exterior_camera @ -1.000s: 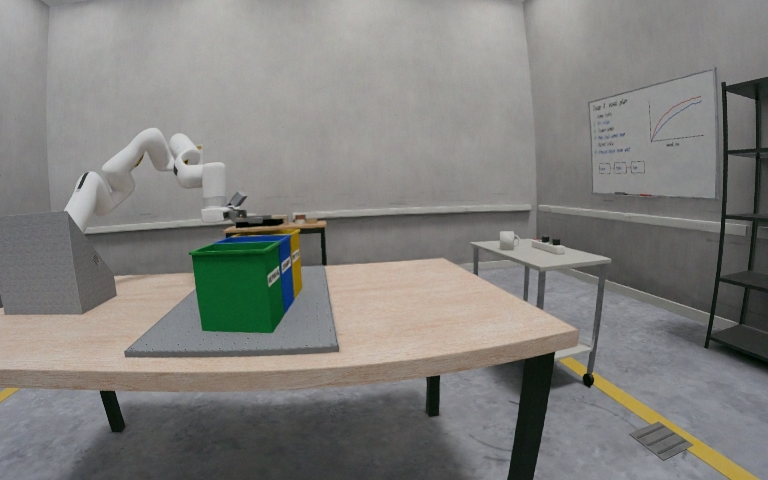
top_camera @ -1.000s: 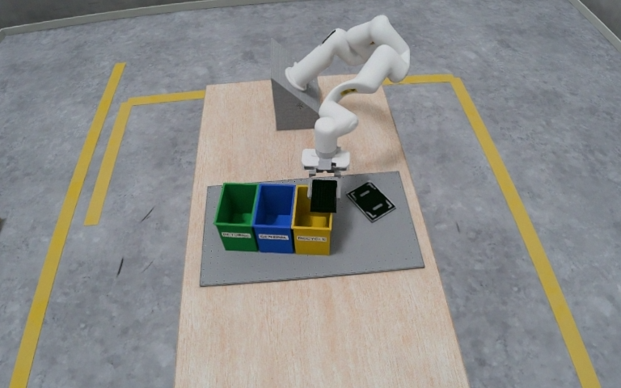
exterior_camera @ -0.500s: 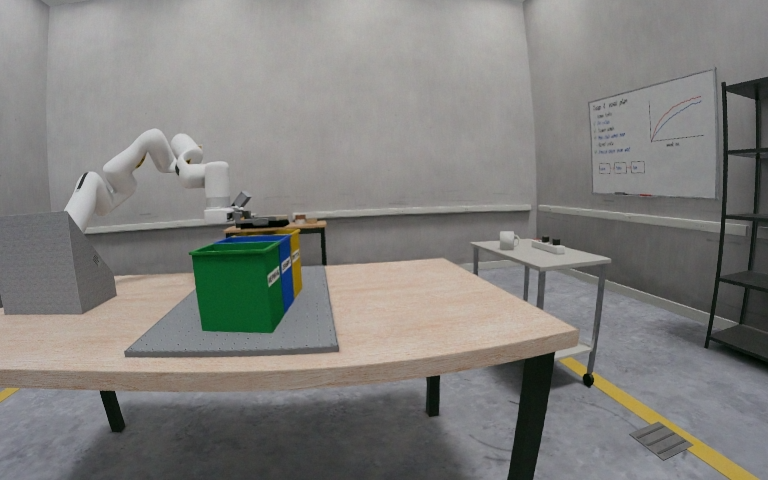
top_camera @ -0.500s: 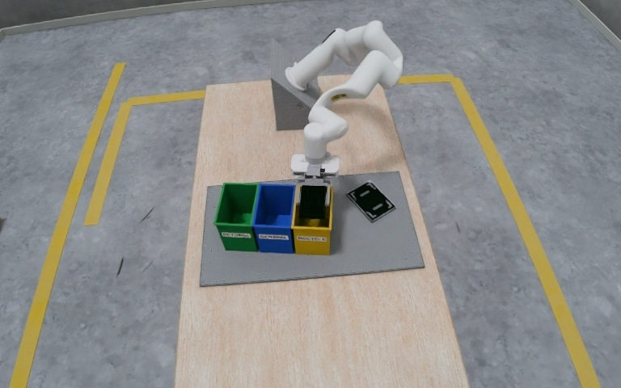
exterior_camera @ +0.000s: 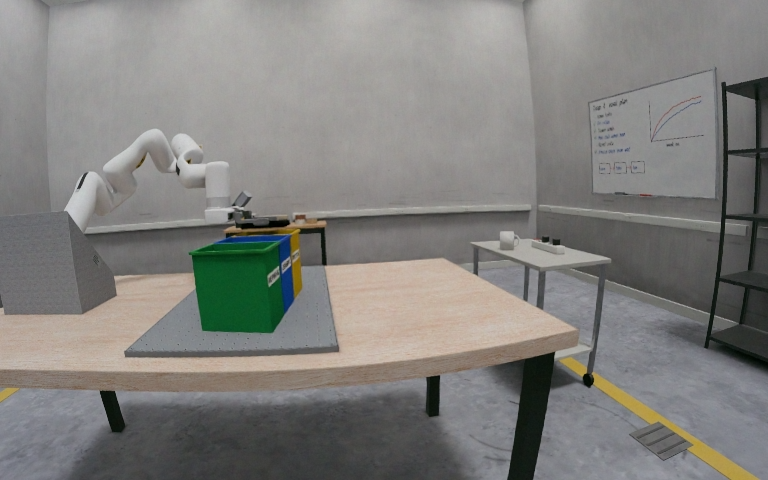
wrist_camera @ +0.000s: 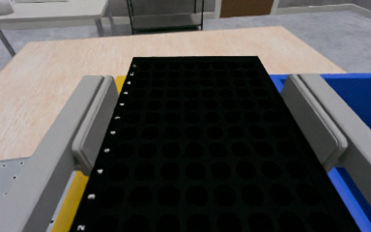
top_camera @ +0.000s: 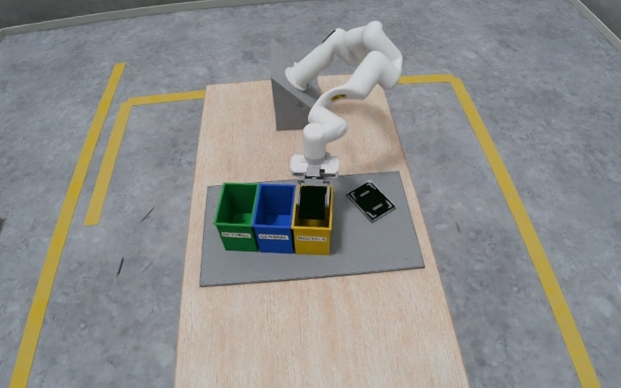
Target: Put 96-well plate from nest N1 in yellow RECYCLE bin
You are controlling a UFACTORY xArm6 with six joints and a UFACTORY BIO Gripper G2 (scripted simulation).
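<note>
Right now my hand is 130 mm above the yellow recycle bin. From my hand the other things lie so: blue bin: 130 mm to the right, 130 mm below, 30 mm behind; then black 96-well plate: 10 mm below; then green bin: 250 mm to the right, 130 mm below, 50 mm behind.
</note>
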